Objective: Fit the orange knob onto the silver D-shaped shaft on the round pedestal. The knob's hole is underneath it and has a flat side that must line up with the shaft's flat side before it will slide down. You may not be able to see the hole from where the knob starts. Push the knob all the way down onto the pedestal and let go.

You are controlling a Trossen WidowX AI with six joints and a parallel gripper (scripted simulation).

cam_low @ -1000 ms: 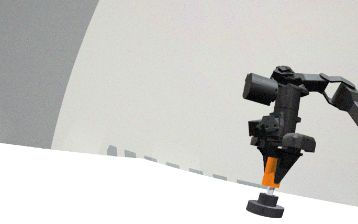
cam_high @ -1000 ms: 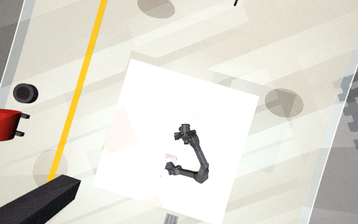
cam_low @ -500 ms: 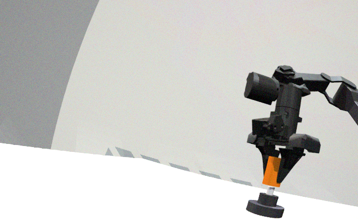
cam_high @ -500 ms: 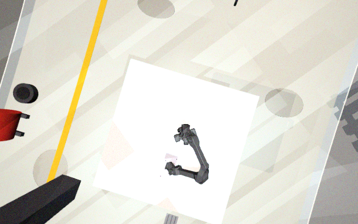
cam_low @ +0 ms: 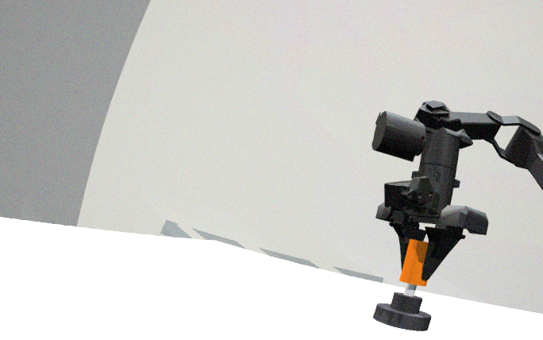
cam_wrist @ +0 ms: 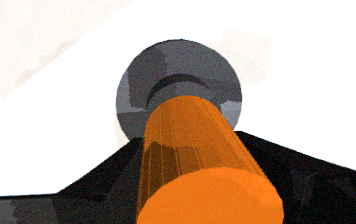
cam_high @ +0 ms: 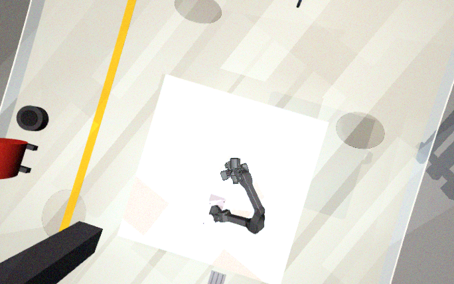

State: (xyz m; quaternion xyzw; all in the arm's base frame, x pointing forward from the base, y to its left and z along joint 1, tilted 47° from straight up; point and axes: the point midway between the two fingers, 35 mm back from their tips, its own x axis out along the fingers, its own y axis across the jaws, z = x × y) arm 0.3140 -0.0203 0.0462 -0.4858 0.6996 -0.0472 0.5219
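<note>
Right now the orange knob is 3 cm above my gripper tip. Also, from my gripper tip: dark round pedestal: 4 cm below.
</note>
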